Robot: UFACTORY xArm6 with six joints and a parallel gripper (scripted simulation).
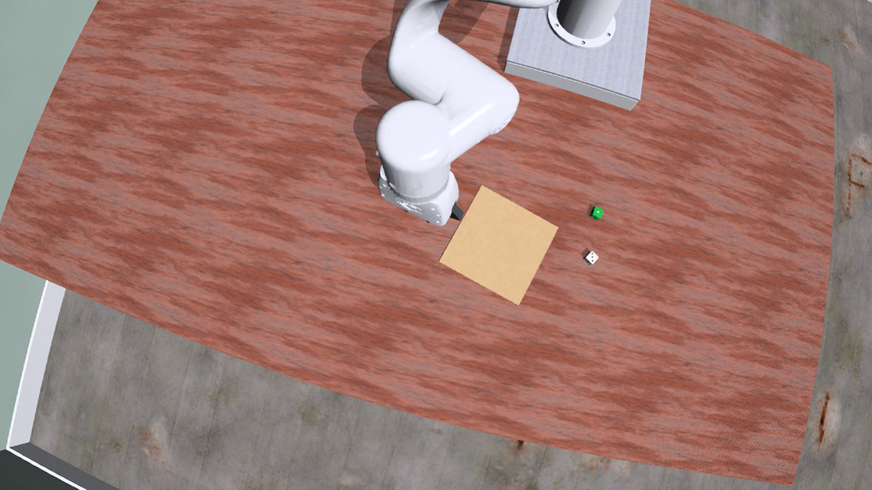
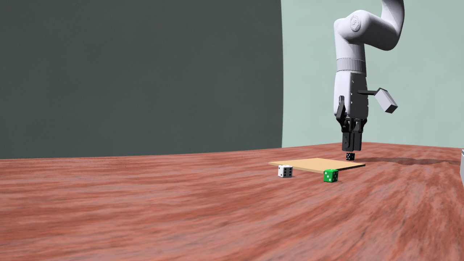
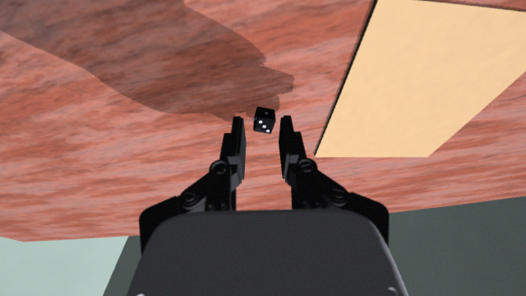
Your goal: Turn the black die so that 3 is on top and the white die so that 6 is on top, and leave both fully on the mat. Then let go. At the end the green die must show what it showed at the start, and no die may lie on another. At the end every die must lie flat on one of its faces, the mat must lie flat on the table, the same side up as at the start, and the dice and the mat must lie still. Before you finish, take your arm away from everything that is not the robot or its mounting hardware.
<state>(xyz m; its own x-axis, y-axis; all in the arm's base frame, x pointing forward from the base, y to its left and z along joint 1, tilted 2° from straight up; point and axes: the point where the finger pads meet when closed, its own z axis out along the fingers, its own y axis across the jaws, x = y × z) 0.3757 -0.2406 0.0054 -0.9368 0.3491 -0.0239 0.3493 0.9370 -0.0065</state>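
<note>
My hand is 3 cm above the black die. From my hand the other things lie so: green die (28 cm to the left, 3 cm below, 3 cm behind); white die (28 cm to the left, 4 cm ahead, 3 cm below); tan mat (13 cm to the left, 4 cm below, 4 cm ahead).
</note>
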